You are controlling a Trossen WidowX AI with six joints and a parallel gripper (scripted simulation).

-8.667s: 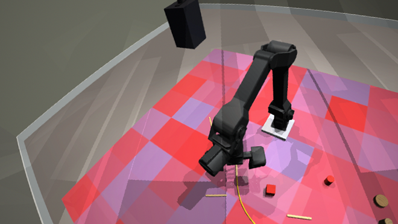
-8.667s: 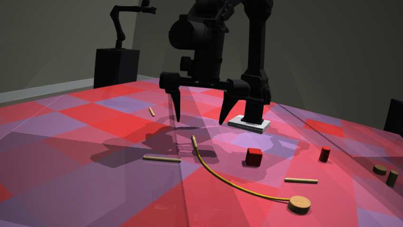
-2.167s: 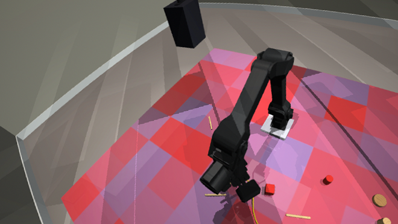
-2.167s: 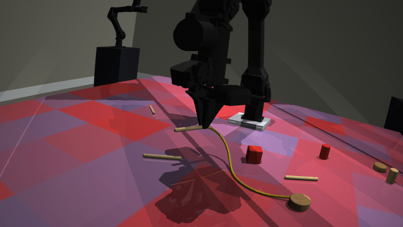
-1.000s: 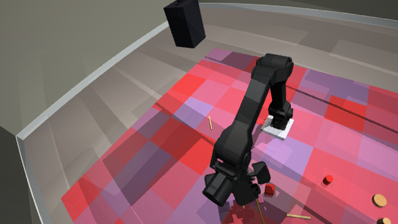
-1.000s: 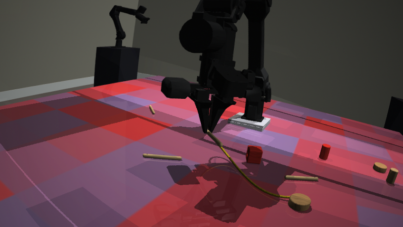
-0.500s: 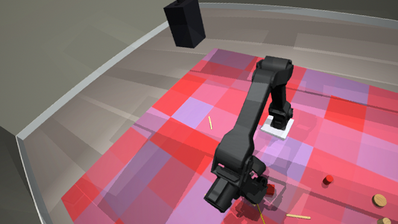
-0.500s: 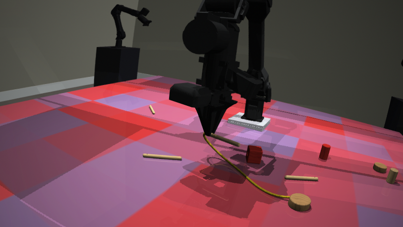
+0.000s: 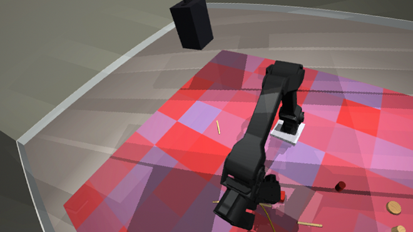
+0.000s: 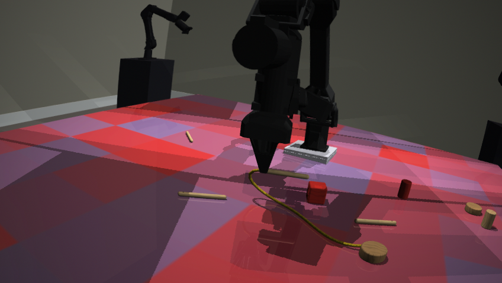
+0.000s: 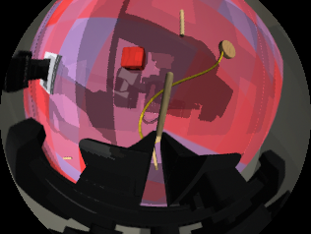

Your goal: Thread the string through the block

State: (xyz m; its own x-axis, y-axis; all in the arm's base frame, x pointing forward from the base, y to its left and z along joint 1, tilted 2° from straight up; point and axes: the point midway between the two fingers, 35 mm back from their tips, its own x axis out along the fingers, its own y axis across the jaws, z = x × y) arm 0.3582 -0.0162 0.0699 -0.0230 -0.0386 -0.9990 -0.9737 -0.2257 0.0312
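Now: gripper tip 8 cm to the right of the red block, 7 cm past it and 4 cm above it. From my gripper tip the other things lie so: red cylinder 25 cm to the left, 18 cm behind, 4 cm below; then thin wooden stick 2 cm to the left; then round wooden button 19 cm to the left, 7 cm ahead, 5 cm below.
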